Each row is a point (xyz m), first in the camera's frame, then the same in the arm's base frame.
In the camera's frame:
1: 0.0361 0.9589 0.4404
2: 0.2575 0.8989 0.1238
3: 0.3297 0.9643 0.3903
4: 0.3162 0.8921 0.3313
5: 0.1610 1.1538 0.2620
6: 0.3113 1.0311 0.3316
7: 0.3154 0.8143 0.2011
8: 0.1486 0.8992 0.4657
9: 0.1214 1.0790 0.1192
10: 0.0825 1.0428 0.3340
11: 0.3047 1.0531 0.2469
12: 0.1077 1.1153 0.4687
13: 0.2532 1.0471 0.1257
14: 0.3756 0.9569 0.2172
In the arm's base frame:
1: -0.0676 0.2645 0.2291
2: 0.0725 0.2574 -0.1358
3: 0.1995 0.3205 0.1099
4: 0.1823 0.2501 0.0498
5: -0.0221 0.4858 0.0438
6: 0.1572 0.3862 0.0636
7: 0.1599 0.1798 -0.0827
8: 0.0551 0.2229 0.2209
9: -0.0852 0.4127 -0.0912
10: -0.0626 0.3600 0.1225
11: 0.1262 0.4110 -0.0147
12: -0.0150 0.4289 0.2530
13: 0.0471 0.4026 -0.1198
14: 0.2006 0.3293 -0.0691

